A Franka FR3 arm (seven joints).
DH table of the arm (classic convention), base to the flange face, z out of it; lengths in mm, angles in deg. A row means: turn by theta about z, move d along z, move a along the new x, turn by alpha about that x. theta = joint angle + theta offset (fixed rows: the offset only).
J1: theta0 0  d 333  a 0  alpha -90
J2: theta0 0  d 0  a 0  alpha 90
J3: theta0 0  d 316  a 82.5  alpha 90
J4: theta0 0  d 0  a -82.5  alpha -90
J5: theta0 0  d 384  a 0  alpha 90
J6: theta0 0  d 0  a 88  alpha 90
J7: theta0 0  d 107  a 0  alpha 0
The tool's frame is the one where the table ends.
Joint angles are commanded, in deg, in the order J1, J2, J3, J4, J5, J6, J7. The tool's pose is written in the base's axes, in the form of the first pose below.
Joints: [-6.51 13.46 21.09 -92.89 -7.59 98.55 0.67]
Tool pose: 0.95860 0.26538 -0.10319 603.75; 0.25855 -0.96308 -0.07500 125.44; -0.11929 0.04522 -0.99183 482.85; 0 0 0 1
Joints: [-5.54 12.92 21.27 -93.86 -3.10 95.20 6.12]
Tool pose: 0.96685 0.17493 -0.18600 588.42; 0.17354 -0.98454 -0.02382 142.65; -0.18729 -0.00925 -0.98226 476.45; 0 0 0 1
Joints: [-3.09 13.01 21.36 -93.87 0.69 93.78 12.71]
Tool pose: 0.96908 0.08967 -0.22988 576.76; 0.09753 -0.99497 0.02305 173.91; -0.22666 -0.04475 -0.97295 474.35; 0 0 0 1
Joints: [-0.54 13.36 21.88 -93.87 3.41 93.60 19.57]
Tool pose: 0.96664 0.01279 -0.25582 565.50; 0.02797 -0.99805 0.05579 208.48; -0.25460 -0.06108 -0.96511 471.70; 0 0 0 1
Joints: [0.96 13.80 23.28 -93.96 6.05 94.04 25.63]
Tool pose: 0.95914 -0.05487 -0.27757 554.39; -0.03013 -0.99524 0.09264 240.17; -0.28133 -0.08049 -0.95623 469.21; 0 0 0 1
